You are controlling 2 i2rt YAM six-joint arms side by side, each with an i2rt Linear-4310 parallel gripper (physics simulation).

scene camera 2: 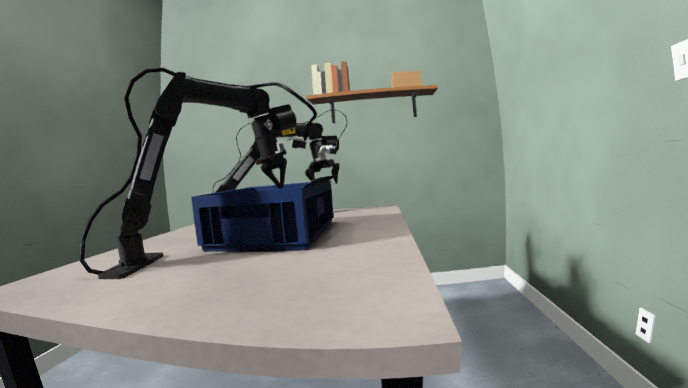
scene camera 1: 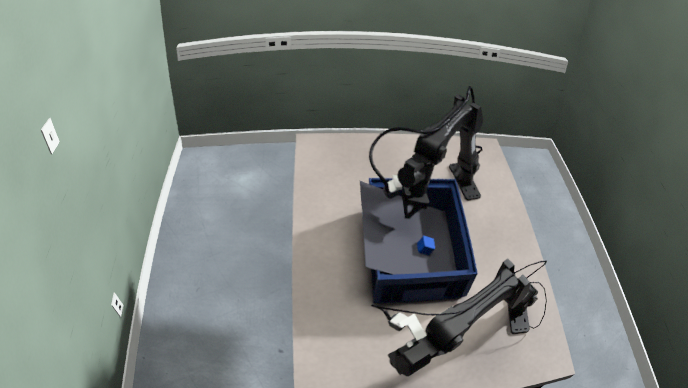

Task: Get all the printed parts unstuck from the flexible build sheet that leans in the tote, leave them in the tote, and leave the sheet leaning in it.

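The blue tote (scene camera 1: 425, 275) (scene camera 2: 250, 200) stands on the table. The thin grey build sheet (scene camera 1: 391, 254) leans in it, its upper edge over the rim at the picture's left in scene camera 1. One blue cube-shaped part (scene camera 1: 426, 245) shows at the sheet's lower part; I cannot tell whether it is stuck. My right gripper (scene camera 1: 409, 216) (scene camera 2: 281, 186) is shut, with nothing seen between its fingers, pointing down over the sheet. My left gripper (scene camera 2: 323, 180) is open beyond the tote in scene camera 2; its fingers are hidden under its wrist in scene camera 1.
The right arm reaches over the tote's upper side in scene camera 1. The left arm (scene camera 1: 465, 315) passes close by the tote's lower right corner. The table (scene camera 1: 325, 320) (scene camera 2: 300, 300) extends around the tote. A wall shelf (scene camera 2: 372, 93) holds books and a box.
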